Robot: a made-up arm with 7 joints. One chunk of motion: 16 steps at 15 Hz.
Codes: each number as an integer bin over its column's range. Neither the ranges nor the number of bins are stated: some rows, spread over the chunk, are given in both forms.
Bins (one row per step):
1: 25 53 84 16 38 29
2: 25 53 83 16 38 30
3: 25 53 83 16 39 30
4: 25 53 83 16 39 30
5: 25 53 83 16 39 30
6: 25 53 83 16 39 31
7: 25 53 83 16 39 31
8: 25 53 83 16 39 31
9: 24 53 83 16 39 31
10: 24 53 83 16 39 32
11: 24 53 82 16 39 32
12: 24 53 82 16 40 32
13: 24 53 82 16 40 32
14: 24 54 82 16 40 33
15: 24 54 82 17 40 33
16: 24 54 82 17 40 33
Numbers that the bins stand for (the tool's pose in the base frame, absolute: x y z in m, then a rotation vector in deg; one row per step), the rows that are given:
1: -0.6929 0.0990 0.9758 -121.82 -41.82 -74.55
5: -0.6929 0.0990 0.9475 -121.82 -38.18 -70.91
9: -0.7212 0.0990 0.9475 -121.82 -38.18 -67.27
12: -0.7212 0.0990 0.9192 -121.82 -34.55 -63.64
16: -0.7212 0.1273 0.9192 -118.18 -34.55 -60.00
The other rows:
2: -0.6929 0.0990 0.9475 -121.82 -41.82 -70.91
3: -0.6929 0.0990 0.9475 -121.82 -38.18 -70.91
4: -0.6929 0.0990 0.9475 -121.82 -38.18 -70.91
6: -0.6929 0.0990 0.9475 -121.82 -38.18 -67.27
7: -0.6929 0.0990 0.9475 -121.82 -38.18 -67.27
8: -0.6929 0.0990 0.9475 -121.82 -38.18 -67.27
10: -0.7212 0.0990 0.9475 -121.82 -38.18 -63.64
11: -0.7212 0.0990 0.9192 -121.82 -38.18 -63.64
13: -0.7212 0.0990 0.9192 -121.82 -34.55 -63.64
14: -0.7212 0.1273 0.9192 -121.82 -34.55 -60.00
15: -0.7212 0.1273 0.9192 -118.18 -34.55 -60.00

